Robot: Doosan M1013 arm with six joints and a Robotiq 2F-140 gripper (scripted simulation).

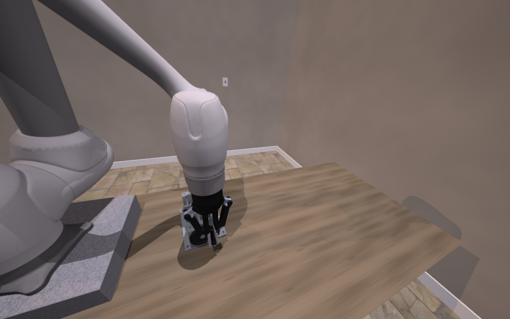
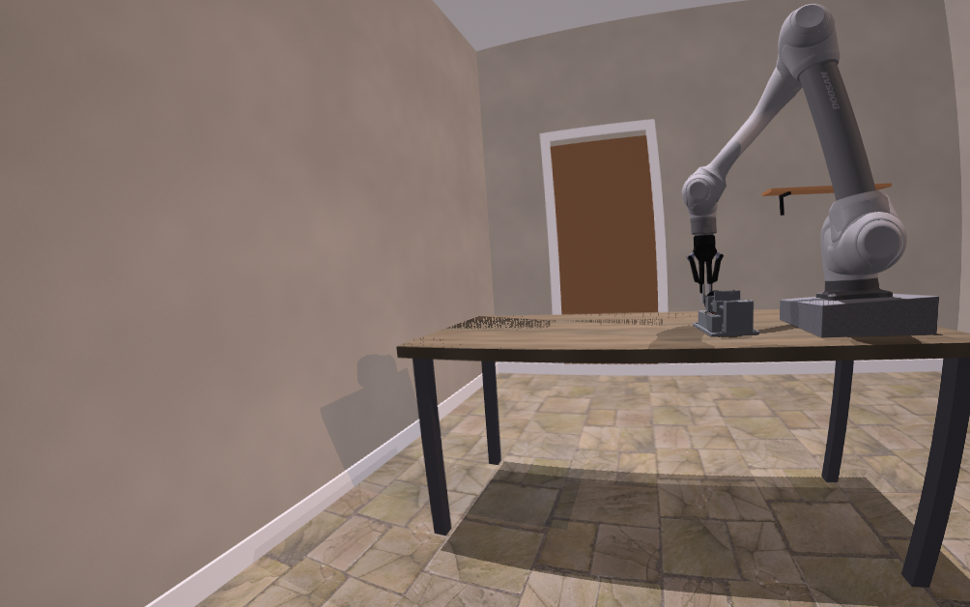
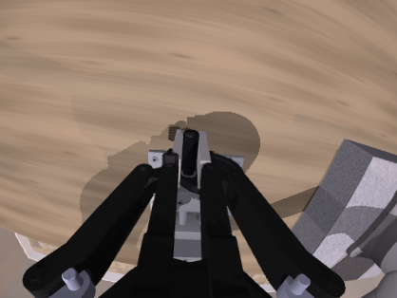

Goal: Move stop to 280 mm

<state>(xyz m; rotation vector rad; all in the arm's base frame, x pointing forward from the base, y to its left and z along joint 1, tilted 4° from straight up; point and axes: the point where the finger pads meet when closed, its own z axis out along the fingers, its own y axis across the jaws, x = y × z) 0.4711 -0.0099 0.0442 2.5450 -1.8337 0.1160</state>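
My gripper is now 2 cm to the right of the handwheel, 2 cm above it and 1 cm past it.
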